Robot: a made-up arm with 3 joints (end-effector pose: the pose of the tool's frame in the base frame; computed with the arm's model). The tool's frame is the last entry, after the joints. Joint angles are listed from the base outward.
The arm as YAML. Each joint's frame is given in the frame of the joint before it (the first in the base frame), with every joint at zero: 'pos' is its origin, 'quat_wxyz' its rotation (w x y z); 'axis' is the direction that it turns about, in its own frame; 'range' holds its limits. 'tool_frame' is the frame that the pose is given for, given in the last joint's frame.
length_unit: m
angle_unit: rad
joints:
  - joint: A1
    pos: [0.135, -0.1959, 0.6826]
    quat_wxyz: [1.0, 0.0, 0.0, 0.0]
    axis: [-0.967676, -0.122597, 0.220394]
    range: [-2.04, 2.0]
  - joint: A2
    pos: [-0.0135, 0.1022, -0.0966]
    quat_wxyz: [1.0, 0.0, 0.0, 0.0]
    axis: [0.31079, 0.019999, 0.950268]
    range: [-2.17, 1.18]
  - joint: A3
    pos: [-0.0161, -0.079, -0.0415]
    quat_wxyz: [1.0, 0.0, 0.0, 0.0]
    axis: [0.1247, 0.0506, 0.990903]
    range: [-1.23, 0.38]
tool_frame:
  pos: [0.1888, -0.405, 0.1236]
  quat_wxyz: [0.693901, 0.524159, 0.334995, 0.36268]
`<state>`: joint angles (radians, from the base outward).
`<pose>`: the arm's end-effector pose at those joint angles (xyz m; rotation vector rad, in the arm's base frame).
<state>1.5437 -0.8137 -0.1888</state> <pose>-0.1467 -0.1970 1.0040 -0.4398 0.0918 0.1816</pose>
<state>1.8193 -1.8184 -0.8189</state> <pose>-0.2839 -0.3638 0.3131 -0.5841 -1.5890 0.1227</pose>
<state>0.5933 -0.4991 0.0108</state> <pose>0.0959 -0.4966 0.9450 0.5389 0.5625 0.3457</pose>
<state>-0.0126 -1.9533 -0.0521</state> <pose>-0.3194 -0.0163 0.8560 0.7857 -0.3371 -0.9399</pose>
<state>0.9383 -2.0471 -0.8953</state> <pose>-0.2217 0.0821 0.2817 -0.1168 -1.5770 -0.7673</pose>
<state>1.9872 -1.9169 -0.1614</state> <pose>-0.3558 -0.3078 0.5203 -0.8097 -1.0557 0.1847</pose>
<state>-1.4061 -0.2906 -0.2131</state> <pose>-0.0634 -0.3016 0.3394 2.5709 0.1083 0.2860</pose>
